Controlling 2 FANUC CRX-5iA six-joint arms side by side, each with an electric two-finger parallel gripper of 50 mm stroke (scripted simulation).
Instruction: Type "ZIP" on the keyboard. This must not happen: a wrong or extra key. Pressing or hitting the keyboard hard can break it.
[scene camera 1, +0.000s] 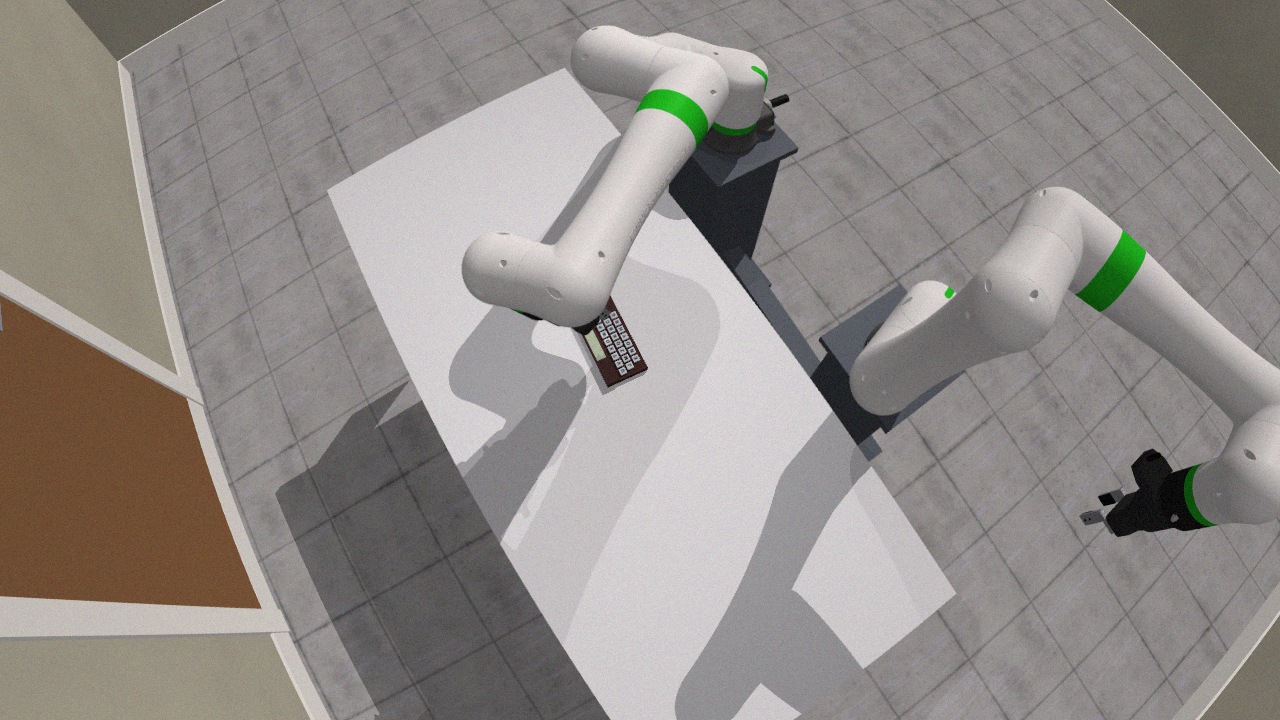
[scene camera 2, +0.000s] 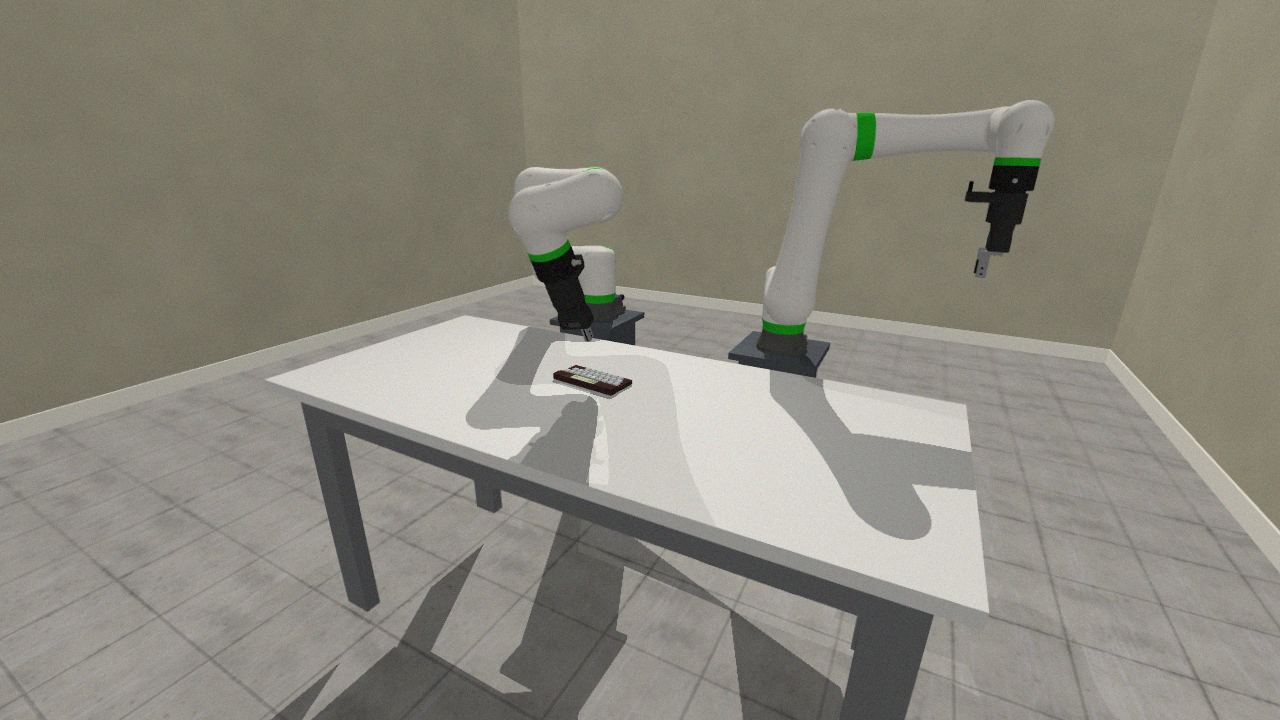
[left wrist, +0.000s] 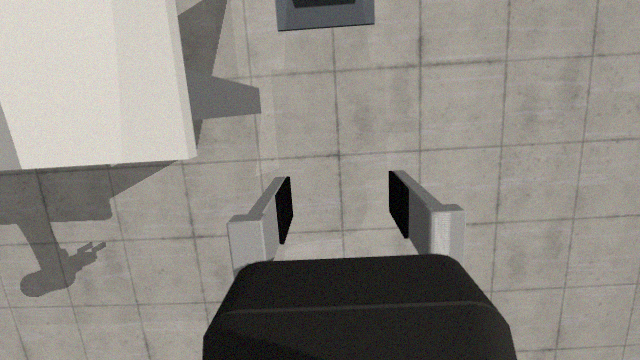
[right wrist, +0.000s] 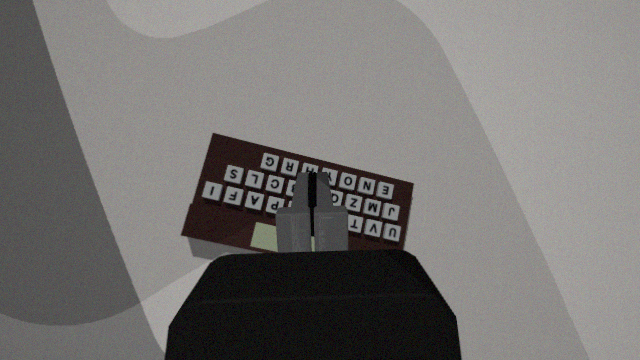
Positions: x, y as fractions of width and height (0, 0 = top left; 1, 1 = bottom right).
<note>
In view: my left gripper (left wrist: 0.53, 0.54), my right gripper (right wrist: 0.49, 0.53) and a pedestal (scene camera 1: 0.57, 0.30).
</note>
